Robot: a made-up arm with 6 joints.
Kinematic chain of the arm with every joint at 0, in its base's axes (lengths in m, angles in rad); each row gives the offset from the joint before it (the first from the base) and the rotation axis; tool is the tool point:
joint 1: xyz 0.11 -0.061 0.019 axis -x
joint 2: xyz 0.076 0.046 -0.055 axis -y
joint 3: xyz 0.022 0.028 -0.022 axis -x
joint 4: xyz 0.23 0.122 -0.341 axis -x
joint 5: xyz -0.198 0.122 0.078 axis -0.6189 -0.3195 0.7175
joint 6: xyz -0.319 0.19 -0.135 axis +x
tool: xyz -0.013 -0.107 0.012
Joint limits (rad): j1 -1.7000..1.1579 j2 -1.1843..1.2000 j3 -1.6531..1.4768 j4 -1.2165..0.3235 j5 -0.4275..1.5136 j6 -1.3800..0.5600
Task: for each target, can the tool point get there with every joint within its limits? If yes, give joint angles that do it. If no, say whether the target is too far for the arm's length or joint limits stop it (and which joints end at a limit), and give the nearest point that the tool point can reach.
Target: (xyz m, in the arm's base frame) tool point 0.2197 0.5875 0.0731
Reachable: yes | joints -1.2453 0.6031 0.2973 -0.0316 0.0884 -0.2253
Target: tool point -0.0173 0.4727 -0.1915
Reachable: yes | joints -0.6263 0.1872 -0.1431 -0.0955 0.7125 -1.0657
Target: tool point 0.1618 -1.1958 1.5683
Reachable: no: too far | nearest point 0.1775 -0.4323 0.6451 | short by 1.198 m
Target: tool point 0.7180 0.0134 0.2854
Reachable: no: joint limits stop it (at a limit: joint 1, joint 2, joint 5, joint 6) | nearest point 0.6660 0.1460 0.3026 | short by 0.143 m
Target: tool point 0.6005 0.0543 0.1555
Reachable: no: joint limits stop it (at a limit: joint 1, joint 2, joint 5, joint 6) | nearest point 0.5720 0.1270 0.1649 | short by 0.079 m
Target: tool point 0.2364 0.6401 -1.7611
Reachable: no: too far | nearest point 0.2058 0.2317 -0.7243 | short by 1.115 m
